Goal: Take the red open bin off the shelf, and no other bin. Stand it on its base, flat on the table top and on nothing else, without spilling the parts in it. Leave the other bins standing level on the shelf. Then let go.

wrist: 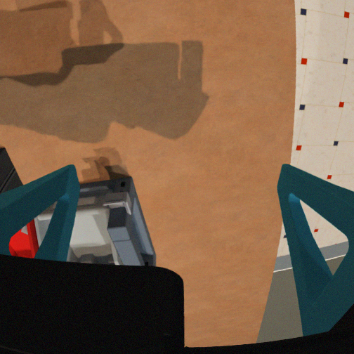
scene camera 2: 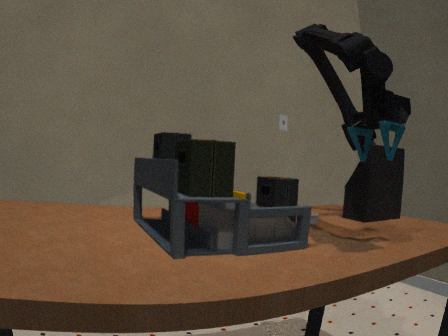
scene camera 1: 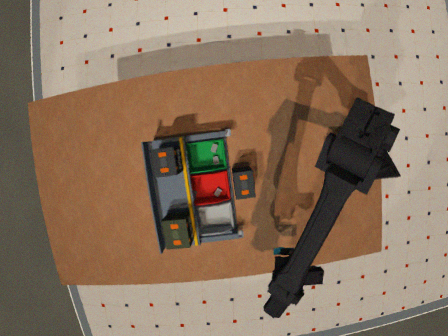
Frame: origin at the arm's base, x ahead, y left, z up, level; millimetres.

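Where they show: gripper, fingertip midpoint: (scene camera 2: pixel 375 161) (scene camera 1: pixel 278 261); arm's base at its link origin: (scene camera 2: pixel 378 164).
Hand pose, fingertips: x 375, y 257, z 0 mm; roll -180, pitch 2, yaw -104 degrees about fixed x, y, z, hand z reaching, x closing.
Each offset is from my fingertips to the centre of the thing.
The red open bin {dx +191, dy -278, dz -136 mm} (scene camera 1: pixel 204 184) (scene camera 2: pixel 192 213) (wrist: pixel 21 244) stands in the shelf (scene camera 1: pixel 154 205) (scene camera 2: pixel 177 227) (wrist: pixel 143 227), between the green bin {dx +178, dy -389, dz -136 mm} (scene camera 1: pixel 199 156) and the pale grey bin {dx +202, dy -167, dz -136 mm} (scene camera 1: pixel 215 214) (wrist: pixel 90 230). A small light part {dx +151, dy -248, dz -163 mm} (scene camera 1: pixel 218 191) lies in the red bin. In the wrist view the left finger and the black housing hide much of the red bin. My gripper (scene camera 2: pixel 376 160) (wrist: pixel 178 175) is open and empty, fingers pointing down, high above the table. In scene camera 1 it is beyond the grey-bin end of the shelf, toward the arm's side, with its fingers mostly hidden.
A dark box {dx +55, dy -270, dz -114 mm} (scene camera 1: pixel 244 183) (scene camera 2: pixel 276 191) (wrist: pixel 6 172) stands close in front of the red bin. Another dark box {dx +272, dy -405, dz -17 mm} (scene camera 1: pixel 165 162) (scene camera 2: pixel 170 145) and an olive box {dx +301, dy -176, dz -30 mm} (scene camera 1: pixel 177 232) (scene camera 2: pixel 206 167) stand on the shelf's upper deck, behind a yellow strip (scene camera 1: pixel 187 190) (scene camera 2: pixel 240 194).
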